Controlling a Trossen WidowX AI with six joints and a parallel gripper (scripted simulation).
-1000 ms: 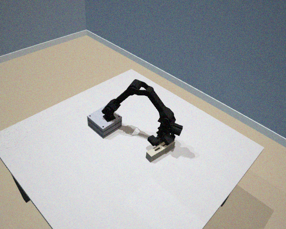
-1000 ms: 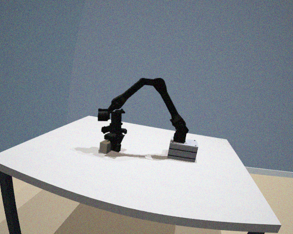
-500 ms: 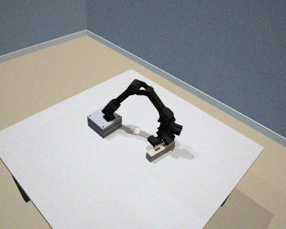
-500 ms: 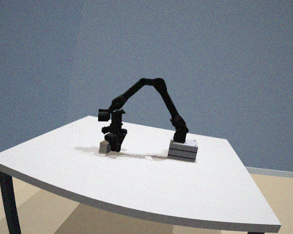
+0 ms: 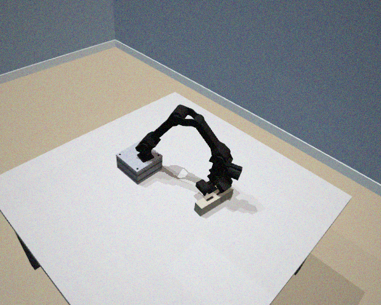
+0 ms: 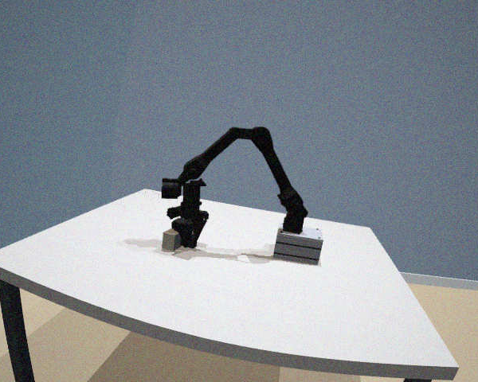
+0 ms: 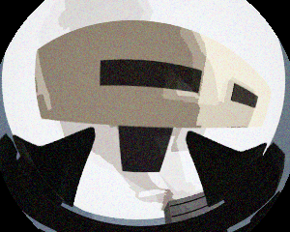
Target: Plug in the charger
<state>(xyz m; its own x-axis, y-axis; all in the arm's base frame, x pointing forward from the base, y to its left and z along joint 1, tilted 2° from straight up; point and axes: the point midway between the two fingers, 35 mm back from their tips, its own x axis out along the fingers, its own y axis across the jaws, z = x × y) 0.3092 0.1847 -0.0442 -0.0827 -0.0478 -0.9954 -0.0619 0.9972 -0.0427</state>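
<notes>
Right now my gripper tip is 2 cm short of the black two-prong charger and 1 cm below it.
</notes>
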